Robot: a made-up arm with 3 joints.
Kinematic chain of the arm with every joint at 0, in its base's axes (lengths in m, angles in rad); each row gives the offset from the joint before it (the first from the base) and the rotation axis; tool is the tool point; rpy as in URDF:
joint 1: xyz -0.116 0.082 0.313 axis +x
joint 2: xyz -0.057 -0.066 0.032 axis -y
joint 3: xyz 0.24 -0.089 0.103 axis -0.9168 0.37 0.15
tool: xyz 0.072 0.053 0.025 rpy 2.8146 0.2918 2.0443
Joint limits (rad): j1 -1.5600..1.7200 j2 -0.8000..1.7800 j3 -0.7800..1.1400
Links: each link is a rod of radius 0.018 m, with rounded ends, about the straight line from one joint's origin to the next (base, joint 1, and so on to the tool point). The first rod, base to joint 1, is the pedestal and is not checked.
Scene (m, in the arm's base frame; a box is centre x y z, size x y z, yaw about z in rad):
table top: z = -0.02
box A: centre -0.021 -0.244 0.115 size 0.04 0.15 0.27 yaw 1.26
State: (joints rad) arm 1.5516 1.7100 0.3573
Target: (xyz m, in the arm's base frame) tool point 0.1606 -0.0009 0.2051
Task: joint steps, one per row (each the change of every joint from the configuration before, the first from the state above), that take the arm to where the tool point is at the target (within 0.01 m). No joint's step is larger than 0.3 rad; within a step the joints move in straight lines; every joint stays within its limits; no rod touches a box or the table.
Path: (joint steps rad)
1: -0.1764 -0.2610 -0.2556
2: -0.1764 -0.2610 -0.2555
3: -0.1765 -0.2610 -0.2556
4: -0.1764 -0.2610 -0.2556
5: 0.1942 -0.2241 0.1560
6: 0.1943 -0.2241 0.1560
7: 0.1942 -0.2240 0.1560
8: 0.1942 -0.2241 0.1560

